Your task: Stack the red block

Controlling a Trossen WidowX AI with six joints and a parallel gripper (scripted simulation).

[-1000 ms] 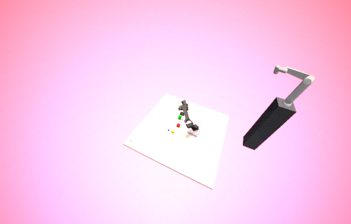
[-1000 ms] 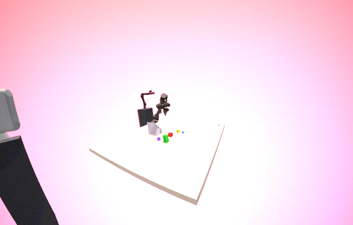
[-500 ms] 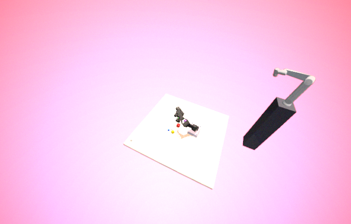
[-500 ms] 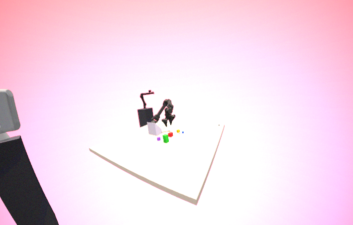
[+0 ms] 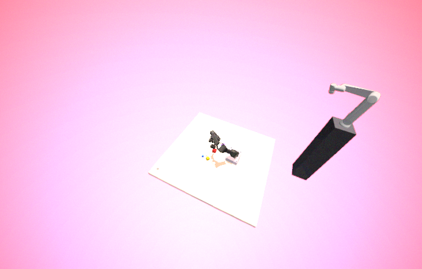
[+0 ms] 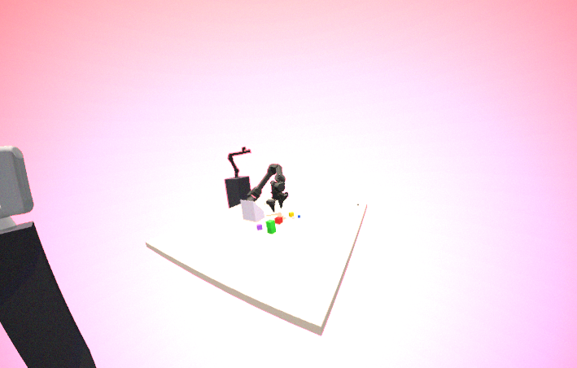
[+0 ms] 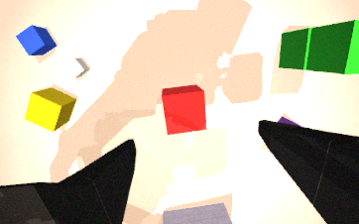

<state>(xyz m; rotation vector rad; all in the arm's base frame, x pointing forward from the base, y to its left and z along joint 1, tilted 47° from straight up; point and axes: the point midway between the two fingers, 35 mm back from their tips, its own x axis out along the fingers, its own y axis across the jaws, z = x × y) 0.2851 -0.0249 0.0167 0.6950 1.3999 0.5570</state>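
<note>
My gripper tip is 80 mm above the red block. Also, from my gripper tip: purple block (140 mm to the right, 80 mm below, 80 mm behind); then blue block (150 mm to the left, 100 mm ahead, 90 mm below); then yellow block (150 mm to the left, 80 mm below, 30 mm ahead).
</note>
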